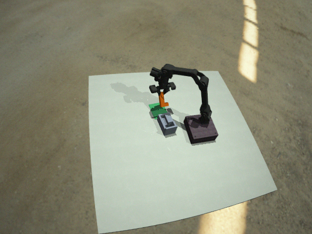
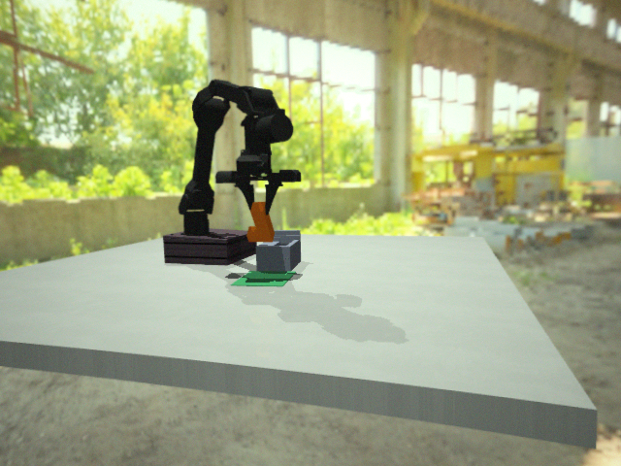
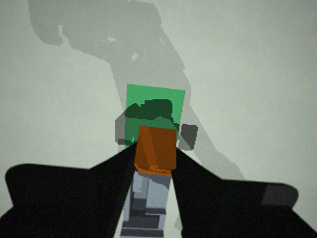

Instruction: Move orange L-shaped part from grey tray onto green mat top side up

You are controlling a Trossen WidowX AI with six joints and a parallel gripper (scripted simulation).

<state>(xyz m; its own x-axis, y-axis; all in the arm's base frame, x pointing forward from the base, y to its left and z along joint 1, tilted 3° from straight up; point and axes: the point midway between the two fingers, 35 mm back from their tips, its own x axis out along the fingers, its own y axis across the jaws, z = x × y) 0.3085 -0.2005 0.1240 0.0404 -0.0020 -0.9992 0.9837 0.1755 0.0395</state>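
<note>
The green mat lies 2 cm to the left of my gripper tip and 17 cm below it. From my gripper tip the other things lie so: orange L-shaped part 2 cm behind, 3 cm to the left, 3 cm below.
</note>
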